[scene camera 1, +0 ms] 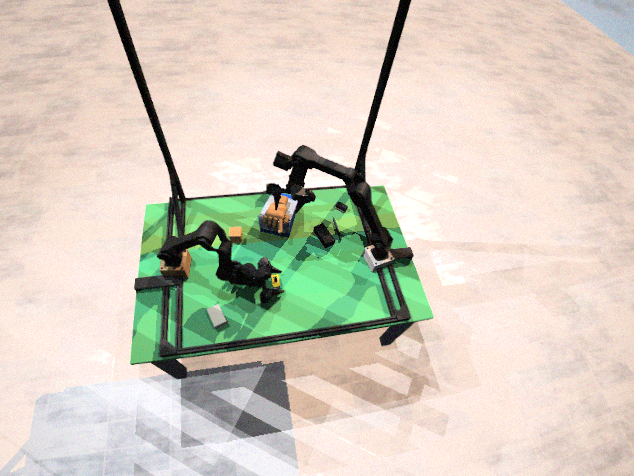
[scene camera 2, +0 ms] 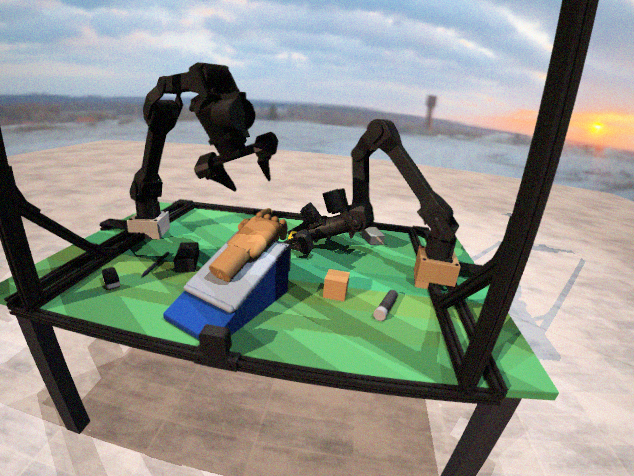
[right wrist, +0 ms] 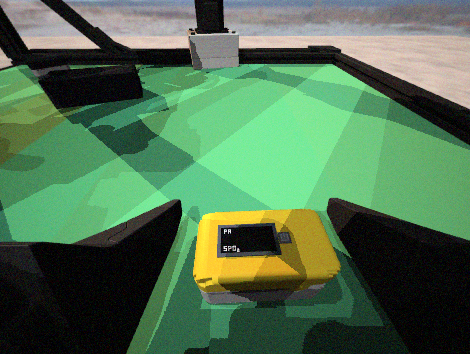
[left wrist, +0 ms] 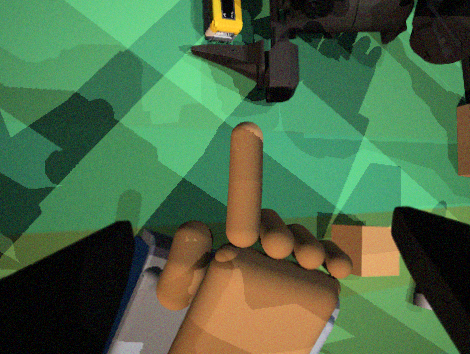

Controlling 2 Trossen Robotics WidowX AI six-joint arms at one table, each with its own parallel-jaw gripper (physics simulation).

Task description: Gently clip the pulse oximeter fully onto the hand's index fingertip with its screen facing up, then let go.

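Frame: origin at the left arm's base, x ahead, y left, z up, level; centimetres.
Seen in the pictures: left gripper, between the fingertips: (scene camera 1: 285,211) (scene camera 2: 252,185) (left wrist: 263,227); right gripper, between the fingertips: (scene camera 1: 283,281) (right wrist: 254,205) (left wrist: 191,6); left arm's base, origin of its link: (scene camera 1: 379,253) (scene camera 2: 148,215) (right wrist: 211,31); right arm's base, origin of its link: (scene camera 1: 173,259) (scene camera 2: 438,255).
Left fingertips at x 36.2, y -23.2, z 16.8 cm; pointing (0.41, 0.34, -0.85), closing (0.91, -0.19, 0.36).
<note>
Offsets run from my left fingertips to a thing's top centre. "spot": to the spot under its first point.
The yellow pulse oximeter {dz -19.3, dx +10.9, dy +18.7 cm} (scene camera 1: 275,280) (left wrist: 226,17) (right wrist: 265,255) lies between the right gripper's parted fingers, its dark screen facing up; a gap shows on both sides in the right wrist view. My right gripper (scene camera 1: 281,281) (right wrist: 254,205) is open, low and near level over the table. The tan hand (scene camera 1: 278,209) (scene camera 2: 253,236) (left wrist: 270,300) rests palm-down on a grey pad {spot: dz -16.5, dx -4.1, dy -19.9 cm} (scene camera 2: 220,293) on a blue wedge. Its index finger (left wrist: 245,185) sticks out straight, bare, toward the oximeter's side. My left gripper (scene camera 2: 252,185) (left wrist: 263,227) is open and empty, above the hand.
An orange block {dz -17.7, dx +20.3, dy -9.2 cm} (scene camera 1: 235,234) (scene camera 2: 335,285) (left wrist: 380,250) stands beside the wedge. A grey cylinder {dz -20.0, dx +30.9, dy -15.2 cm} (scene camera 2: 385,305) lies nearby. A black box {dz -19.2, dx -17.9, dy +4.0 cm} (scene camera 1: 323,235) (scene camera 2: 185,257) (right wrist: 95,87), a thin dark pen {dz -21.8, dx -25.9, dy +1.3 cm} (scene camera 2: 155,263) and a small dark block {dz -19.5, dx -33.0, dy -8.8 cm} (scene camera 2: 110,278) lie on the wedge's other side. A pale block {dz -19.7, dx +37.5, dy +24.8 cm} (scene camera 1: 216,316) (scene camera 2: 373,235) lies farther off.
</note>
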